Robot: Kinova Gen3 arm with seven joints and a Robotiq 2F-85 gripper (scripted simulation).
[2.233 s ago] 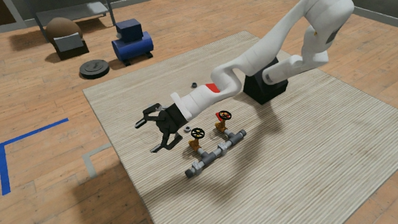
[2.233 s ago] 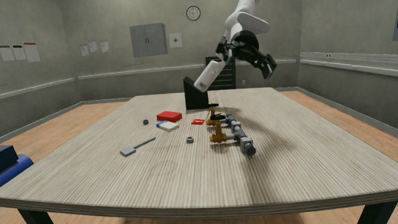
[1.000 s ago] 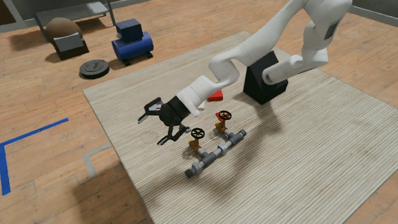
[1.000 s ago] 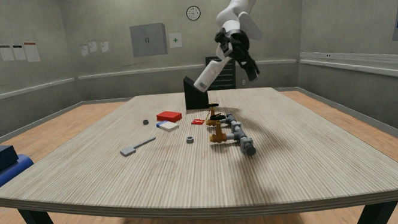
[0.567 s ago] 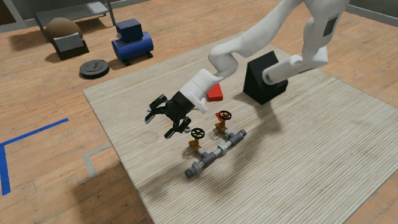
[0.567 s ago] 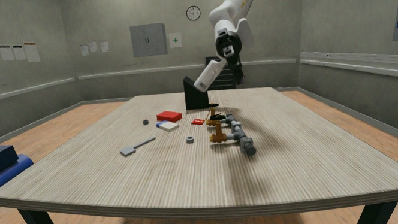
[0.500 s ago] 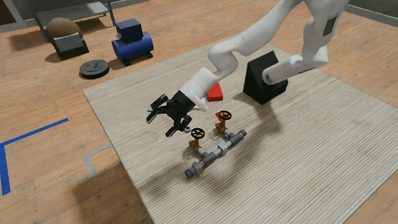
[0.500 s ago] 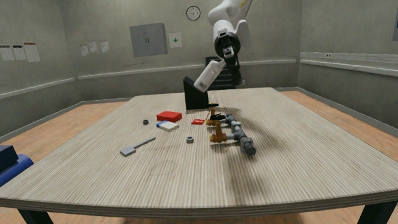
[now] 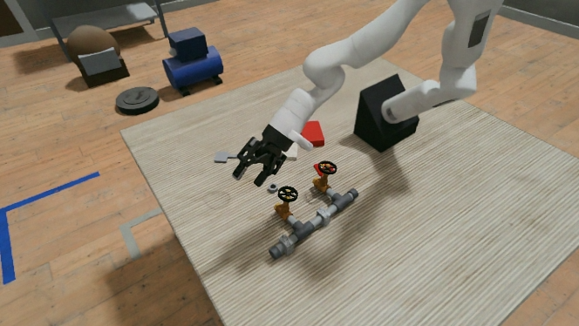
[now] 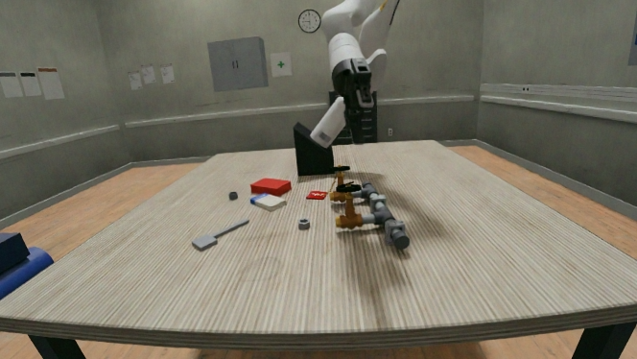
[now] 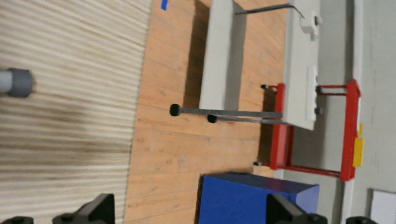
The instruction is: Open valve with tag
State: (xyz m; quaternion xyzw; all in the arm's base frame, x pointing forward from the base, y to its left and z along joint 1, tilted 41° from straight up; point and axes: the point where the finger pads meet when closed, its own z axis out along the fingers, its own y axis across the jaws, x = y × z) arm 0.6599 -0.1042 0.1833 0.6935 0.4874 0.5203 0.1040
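My gripper is now 37 cm past the red tag, 27 cm above it and 9 cm to the left of it. From my hand the other things lie so: nut (27 cm below, 17 cm behind, 12 cm to the right); then red box (45 cm behind, 26 cm below, 24 cm to the right); then grey flat tool (34 cm to the right, 27 cm below, 15 cm behind).
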